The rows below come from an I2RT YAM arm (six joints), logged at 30 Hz.
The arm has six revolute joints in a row. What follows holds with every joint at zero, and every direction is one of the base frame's.
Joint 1 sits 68.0 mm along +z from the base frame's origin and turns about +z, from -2.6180 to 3.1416 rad.
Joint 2 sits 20.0 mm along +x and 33.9 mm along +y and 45.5 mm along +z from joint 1 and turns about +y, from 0.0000 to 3.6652 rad.
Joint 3 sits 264.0 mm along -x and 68.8 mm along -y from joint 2 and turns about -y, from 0.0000 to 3.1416 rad.
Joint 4 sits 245.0 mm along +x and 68.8 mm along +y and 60.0 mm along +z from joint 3 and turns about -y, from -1.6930 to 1.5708 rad.
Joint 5 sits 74.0 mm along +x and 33.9 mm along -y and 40.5 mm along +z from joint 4 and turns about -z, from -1.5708 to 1.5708 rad.
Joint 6 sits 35.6 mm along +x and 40.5 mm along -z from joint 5 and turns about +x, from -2.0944 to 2.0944 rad.
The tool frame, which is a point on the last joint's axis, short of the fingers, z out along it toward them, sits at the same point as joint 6; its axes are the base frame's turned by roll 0.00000, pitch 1.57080 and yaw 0.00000 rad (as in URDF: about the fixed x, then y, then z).
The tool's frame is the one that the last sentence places.
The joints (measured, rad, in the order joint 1, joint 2, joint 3, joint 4, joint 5, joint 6), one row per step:
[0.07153, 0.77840, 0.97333, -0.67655, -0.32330, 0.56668]
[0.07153, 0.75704, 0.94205, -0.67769, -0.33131, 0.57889]
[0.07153, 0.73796, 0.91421, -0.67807, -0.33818, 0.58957]
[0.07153, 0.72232, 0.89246, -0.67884, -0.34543, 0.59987]
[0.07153, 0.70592, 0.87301, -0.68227, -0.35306, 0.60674]
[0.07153, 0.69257, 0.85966, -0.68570, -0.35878, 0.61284]
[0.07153, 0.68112, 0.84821, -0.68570, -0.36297, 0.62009]
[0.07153, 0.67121, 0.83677, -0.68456, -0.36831, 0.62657]
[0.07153, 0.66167, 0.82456, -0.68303, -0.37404, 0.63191]
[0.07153, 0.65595, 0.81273, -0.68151, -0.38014, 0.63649]
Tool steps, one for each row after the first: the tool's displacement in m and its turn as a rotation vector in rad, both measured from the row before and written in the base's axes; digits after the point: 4 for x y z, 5 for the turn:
[-0.0035, 0.0000, -0.0073, 0.01286, 0.01595, 0.00167]
[-0.0031, 0.0000, -0.0065, 0.01121, 0.01348, 0.00123]
[-0.0026, 0.0001, -0.0051, 0.01123, 0.01116, 0.00165]
[-0.0030, 0.0000, -0.0045, 0.00871, 0.00948, 0.00349]
[-0.0025, 0.0000, -0.0030, 0.00738, 0.00610, 0.00215]
[-0.0020, 0.0000, -0.0023, 0.00776, 0.00312, 0.00028]
[-0.0016, 0.0001, -0.0024, 0.00769, 0.00326, 0.00164]
[-0.0014, 0.0001, -0.0027, 0.00693, 0.00358, 0.00250]
[-0.0007, 0.0002, -0.0030, 0.00627, 0.00674, 0.00316]

